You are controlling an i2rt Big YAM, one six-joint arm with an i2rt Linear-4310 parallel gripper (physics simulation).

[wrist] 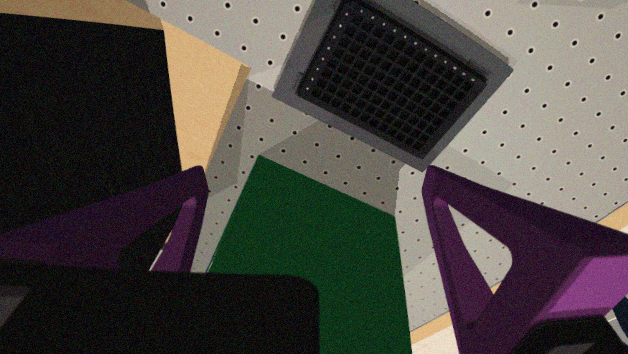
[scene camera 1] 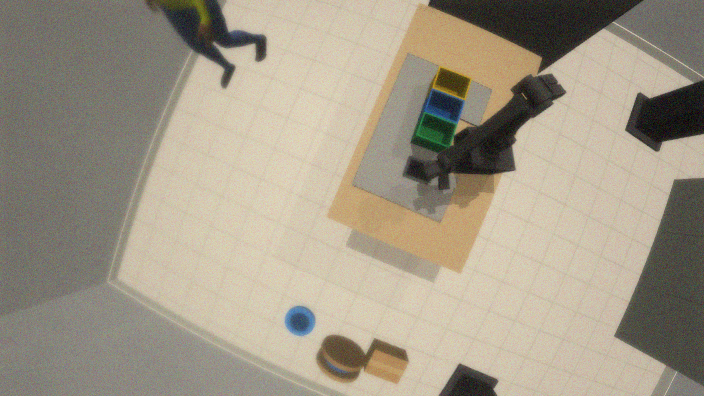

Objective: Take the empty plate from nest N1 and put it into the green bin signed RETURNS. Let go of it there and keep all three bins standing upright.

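Frame: origin at the arm's base, x ahead, y left, z up, level; metres.
Where they show: gripper, fingertip midpoint: point(wrist: 315, 178); arm's base, link origin: point(scene camera 1: 490, 148).
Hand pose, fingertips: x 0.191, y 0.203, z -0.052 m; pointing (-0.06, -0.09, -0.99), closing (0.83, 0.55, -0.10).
Each offset is from my fingertips to the top centre of the thing. "spot": to the spot under its first point. Level surfaces: height alone.
A black gridded plate {dy +0.017, dx +0.045, dz -0.130 m} point(wrist: 392, 77) lies in a dark grey nest {spot: dy +0.032, dx +0.116, dz -0.144 m} point(wrist: 462, 117) at the top centre of the wrist view; no N1 label is readable. In the scene view the dark nest sits beside the gripper, and plate detail is unclear. The green bin {dy -0.171, dx +0.083, dz +0.024 m} point(scene camera 1: 435, 131) point(wrist: 320, 225) stands upright, its outer wall showing between and beyond the fingers in the wrist view. No RETURNS sign is readable. My gripper point(wrist: 315, 178) is open and empty, its purple fingers wide apart, above the board and apart from the plate.
The blue bin {dy -0.301, dx +0.099, dz +0.024 m} point(scene camera 1: 444, 106) and yellow bin {dy -0.431, dx +0.115, dz +0.024 m} point(scene camera 1: 452, 83) stand upright in a row with the green one on the grey perforated board {dz -0.156 m} point(scene camera 1: 382, 160). The board lies on a wooden table {dz -0.169 m} point(scene camera 1: 395, 217). The black arm point(scene camera 1: 492, 125) reaches across from the right. A person point(scene camera 1: 192, 30) is at upper left.
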